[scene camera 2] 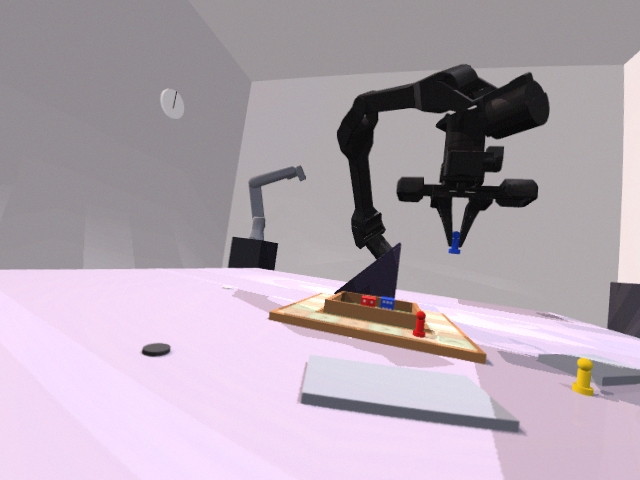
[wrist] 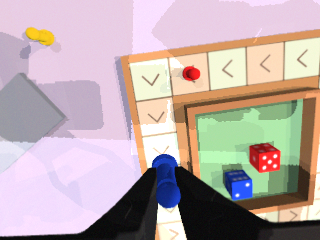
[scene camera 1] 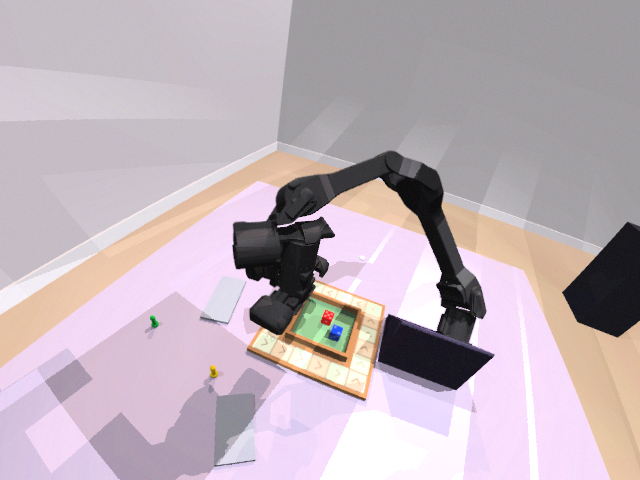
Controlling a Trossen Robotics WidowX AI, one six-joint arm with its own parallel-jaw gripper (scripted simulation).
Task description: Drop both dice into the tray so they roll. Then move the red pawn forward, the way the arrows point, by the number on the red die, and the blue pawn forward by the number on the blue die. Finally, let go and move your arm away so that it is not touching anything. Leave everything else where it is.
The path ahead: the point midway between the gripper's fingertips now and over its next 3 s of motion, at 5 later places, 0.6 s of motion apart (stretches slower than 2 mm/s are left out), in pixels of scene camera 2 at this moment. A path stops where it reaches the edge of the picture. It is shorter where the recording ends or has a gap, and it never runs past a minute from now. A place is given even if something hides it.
My gripper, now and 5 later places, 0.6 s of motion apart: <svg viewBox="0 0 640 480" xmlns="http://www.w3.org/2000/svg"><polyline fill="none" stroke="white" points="454,246 451,271 441,290 439,308 438,315 432,279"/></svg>
